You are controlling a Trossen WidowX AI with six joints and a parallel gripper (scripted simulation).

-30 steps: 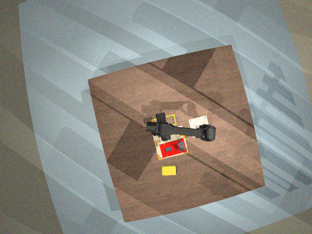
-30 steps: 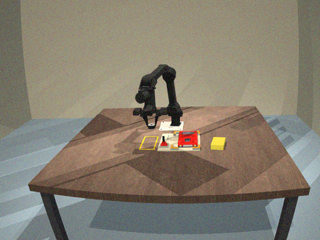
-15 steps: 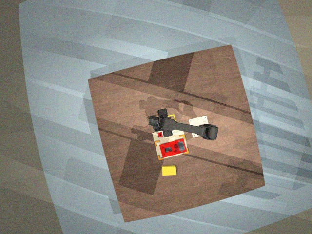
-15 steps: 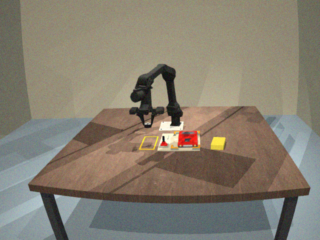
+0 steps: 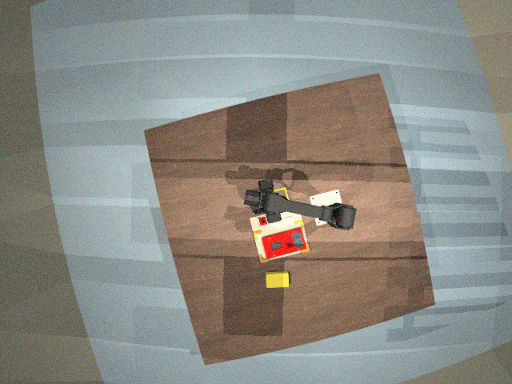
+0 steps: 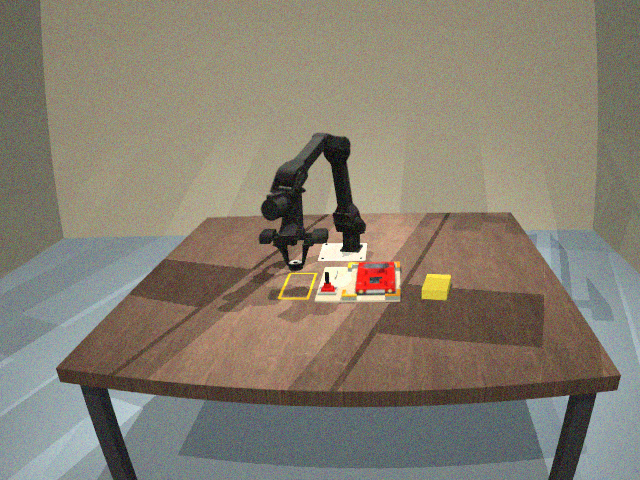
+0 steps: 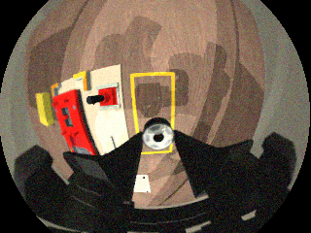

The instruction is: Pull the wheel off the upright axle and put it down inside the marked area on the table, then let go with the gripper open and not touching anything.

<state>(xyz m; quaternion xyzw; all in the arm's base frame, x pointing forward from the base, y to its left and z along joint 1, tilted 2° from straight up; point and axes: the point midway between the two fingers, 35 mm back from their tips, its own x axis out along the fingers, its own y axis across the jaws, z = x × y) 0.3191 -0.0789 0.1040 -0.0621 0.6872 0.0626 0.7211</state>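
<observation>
Right now my gripper tip is 10 cm to the right of the upright axle, 3 cm short of it and 3 cm above it. Also, from my gripper tip: yellow block (40 cm to the left, 5 cm below, 2 cm behind); wheel (right at my gripper tip).
</observation>
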